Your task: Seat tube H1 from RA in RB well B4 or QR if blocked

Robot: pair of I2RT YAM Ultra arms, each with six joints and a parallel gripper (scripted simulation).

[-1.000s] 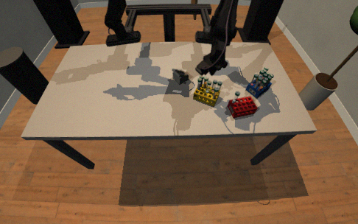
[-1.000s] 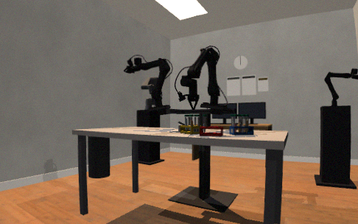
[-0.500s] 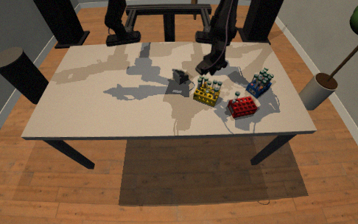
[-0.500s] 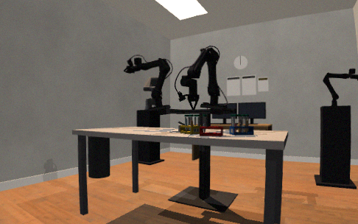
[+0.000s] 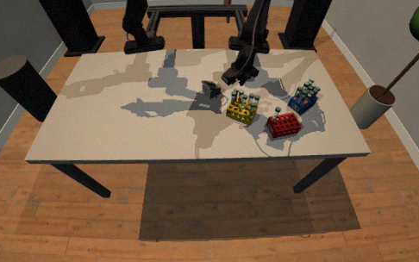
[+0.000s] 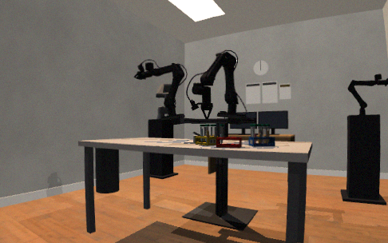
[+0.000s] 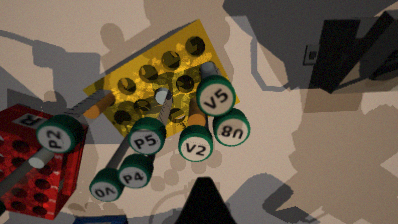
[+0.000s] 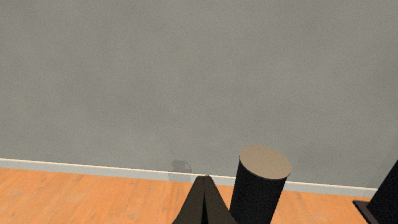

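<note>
Now: the done button 12 cm to the right of my left hand, 12 cm behind it and 11 cm below it. The rest, counted from my left hand: red rack QR 20 cm to the left, 14 cm below, 12 cm ahead; tube 15 cm to the left, 11 cm ahead, 10 cm below; yellow rack RB 14 cm below, 3 cm ahead, 2 cm to the left.
</note>
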